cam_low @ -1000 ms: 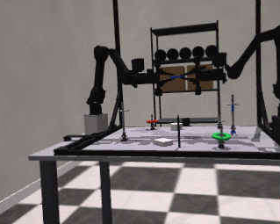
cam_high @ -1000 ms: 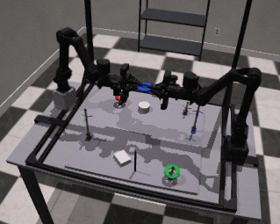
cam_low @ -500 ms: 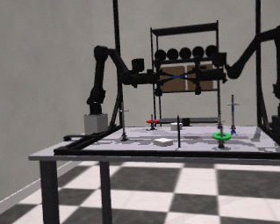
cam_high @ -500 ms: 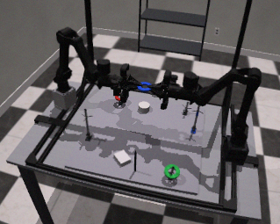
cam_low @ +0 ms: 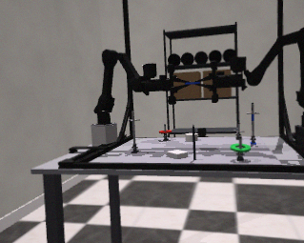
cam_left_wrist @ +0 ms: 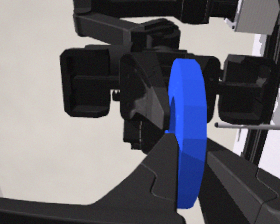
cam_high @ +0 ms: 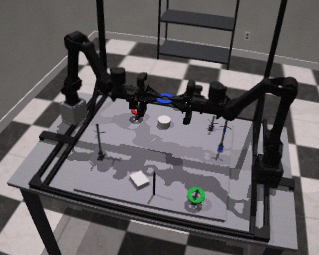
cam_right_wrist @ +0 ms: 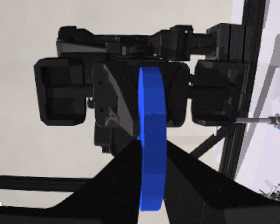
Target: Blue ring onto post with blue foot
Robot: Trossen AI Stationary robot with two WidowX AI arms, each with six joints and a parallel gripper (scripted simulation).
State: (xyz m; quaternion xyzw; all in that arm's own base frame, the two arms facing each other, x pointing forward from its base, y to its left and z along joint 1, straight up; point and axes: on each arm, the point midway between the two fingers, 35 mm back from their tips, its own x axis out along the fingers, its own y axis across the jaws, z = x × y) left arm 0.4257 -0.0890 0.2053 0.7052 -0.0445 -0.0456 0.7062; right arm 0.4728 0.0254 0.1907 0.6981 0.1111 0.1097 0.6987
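Right now the blue ring is 10 mm ahead of my left hand and 50 mm to the right of it. Round my left hand: white block: 210 mm ahead, 70 mm to the right, 290 mm below.
My right gripper is now 1 cm past the blue ring and 4 cm to the right of it. From my right hand the other things lie so: white block: 20 cm ahead, 3 cm to the left, 29 cm below.
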